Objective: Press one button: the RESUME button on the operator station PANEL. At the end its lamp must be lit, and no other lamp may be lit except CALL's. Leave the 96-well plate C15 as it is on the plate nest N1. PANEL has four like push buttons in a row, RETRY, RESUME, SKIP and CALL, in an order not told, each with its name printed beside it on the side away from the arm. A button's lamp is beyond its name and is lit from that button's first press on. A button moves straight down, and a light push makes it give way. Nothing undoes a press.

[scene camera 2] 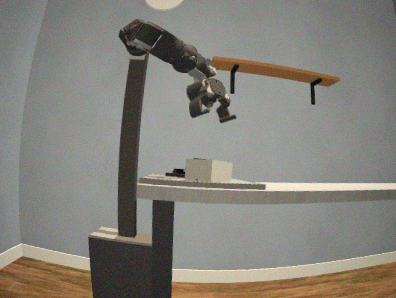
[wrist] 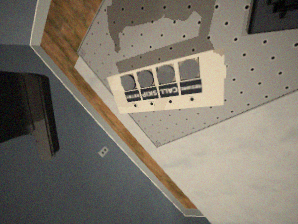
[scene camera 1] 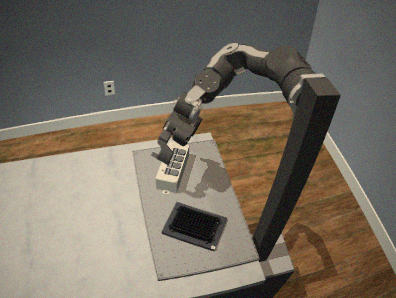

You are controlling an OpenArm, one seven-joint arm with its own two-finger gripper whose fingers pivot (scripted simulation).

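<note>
My gripper (scene camera 2: 215, 118) is visible, and scene camera 1 shows my gripper (scene camera 1: 171, 142) too. I see a black 96-well plate (scene camera 1: 196, 219). An operator panel (scene camera 1: 165, 181) is visible as well; scene camera 2 shows the operator panel (scene camera 2: 199, 170), and the wrist view also shows the operator panel (wrist: 207, 89). A dark column (scene camera 1: 318, 100) is in view, with scene camera 2 showing the dark column (scene camera 2: 131, 118) too.
</note>
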